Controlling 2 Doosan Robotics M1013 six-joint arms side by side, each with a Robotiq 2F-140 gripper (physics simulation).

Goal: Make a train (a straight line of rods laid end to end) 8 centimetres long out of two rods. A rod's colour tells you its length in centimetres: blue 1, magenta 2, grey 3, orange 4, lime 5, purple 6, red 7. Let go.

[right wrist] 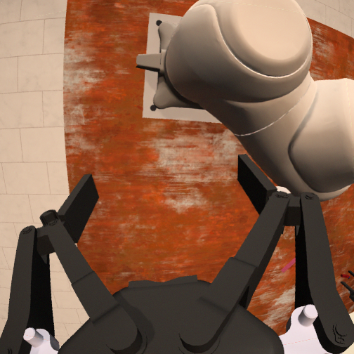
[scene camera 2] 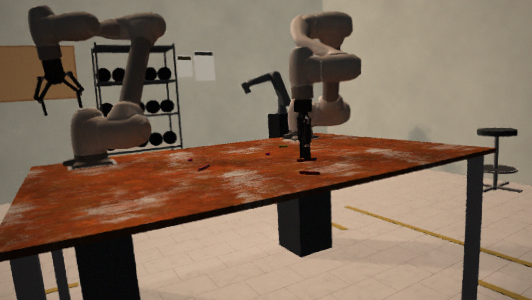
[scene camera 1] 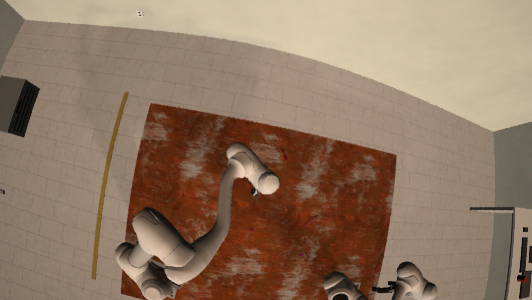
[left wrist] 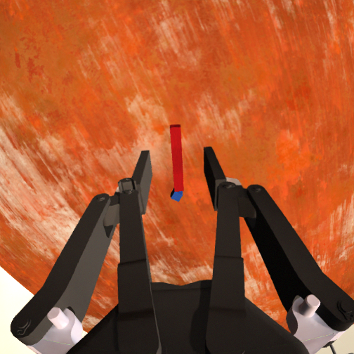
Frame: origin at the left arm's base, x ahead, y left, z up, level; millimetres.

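Seen in the pictures: left gripper, fingertip midpoint: [scene camera 2: 305,158]; right gripper, fingertip midpoint: [scene camera 2: 63,111] [scene camera 1: 380,285]; right arm's base, origin of the base link: [scene camera 2: 92,164].
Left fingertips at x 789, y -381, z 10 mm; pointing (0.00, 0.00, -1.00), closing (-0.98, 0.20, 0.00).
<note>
Pixels of each thing's top centre, then the offset from my left fingertips to it. Level surfaces: height alone.
- lime rod, middle of its top: [scene camera 2: 283,145] 468 mm back, 109 mm left, 0 mm up
- purple-looking rod, middle of its top: [scene camera 2: 203,166] [scene camera 1: 311,220] 104 mm back, 407 mm right, 0 mm up
- rust-coloured table, its level: 10 mm down
A red rod [left wrist: 176,157] [scene camera 2: 314,159] lies on the table between the spread fingers of my left gripper [left wrist: 177,160] [scene camera 2: 304,158], with space on both sides. A blue rod [left wrist: 176,195] sits at its near end in the left wrist view, turned at an angle to it; they appear to touch at a corner. My left gripper is open, low over the table. In scene camera 1 the arm mostly hides the left gripper [scene camera 1: 254,192]. My right gripper [scene camera 2: 63,110] [right wrist: 165,176] is open and empty, high above the table's far side in scene camera 2.
Another red rod [scene camera 2: 309,173] [scene camera 1: 284,154] lies near the first. A lime rod [scene camera 2: 283,146], a purple-looking rod [scene camera 1: 311,220] [scene camera 2: 204,167] and two small magenta rods [scene camera 1: 251,229] [scene camera 1: 301,255] lie apart on the rust-coloured table [scene camera 1: 350,175].
</note>
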